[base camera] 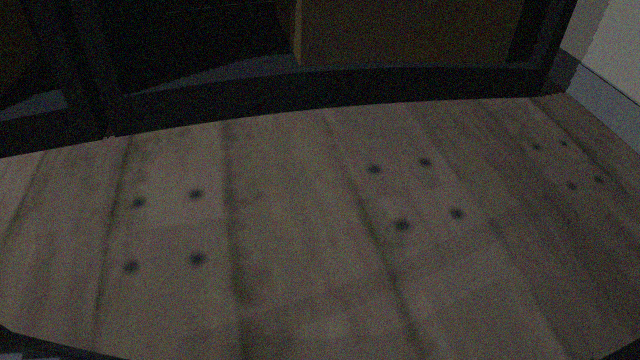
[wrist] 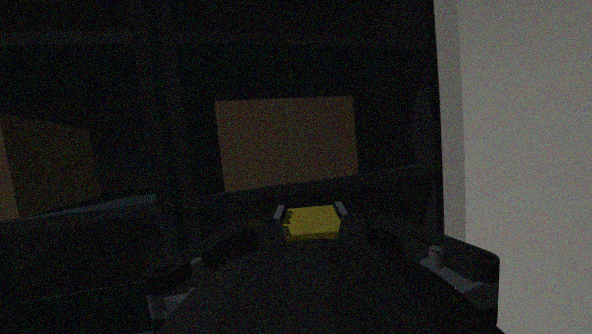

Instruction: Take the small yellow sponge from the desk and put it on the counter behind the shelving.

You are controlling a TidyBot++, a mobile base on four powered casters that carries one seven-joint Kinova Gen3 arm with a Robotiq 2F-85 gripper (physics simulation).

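Places are measured from the arm's base along level axes (x ahead, y down, z left), in metres.
Pixels of known places: gripper, fingertip midpoint: (wrist: pixel 310 214).
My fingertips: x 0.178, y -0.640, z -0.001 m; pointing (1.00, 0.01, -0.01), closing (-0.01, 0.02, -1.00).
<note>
Behind a point stands the place of what it marks.
The small yellow sponge (wrist: pixel 313 221) @(y -0.648, x 0.141, z -0.003 m) is held between the two fingertips of my gripper (wrist: pixel 310 214) @(y -0.640, x 0.178, z -0.001 m) in the wrist view. The gripper is shut on it, with a grey fingertip at each side of the sponge. Behind the sponge stands the dark shelving (wrist: pixel 175 150) @(y -0.730, x 0.534, z 0.351 m) (base camera: pixel 350 86) @(y 0.355, x 0.644, z -0.054 m), which fills the left and middle of the wrist view and the top of the base camera view. The desk and the counter do not show in either view. The gripper does not show in the base camera view.
Brown boxes (wrist: pixel 287 142) @(y -0.726, x 0.637, z 0.049 m) (wrist: pixel 50 160) @(y -0.743, x 0.554, z 0.777 m) (base camera: pixel 405 30) @(y 0.256, x 0.690, z -0.144 m) stand on the shelves. A pale wall (wrist: pixel 530 150) @(y -0.628, x 0.639, z -0.718 m) (base camera: pixel 617 50) @(y 0.236, x 0.765, z -0.684 m) is at the right, close beside the shelving's end, with a grey baseboard (base camera: pixel 600 102) @(y 0.360, x 0.731, z -0.679 m). The wooden floor (base camera: pixel 300 200) @(y 0.397, x 0.411, z 0.016 m) runs up to the shelving's base.
</note>
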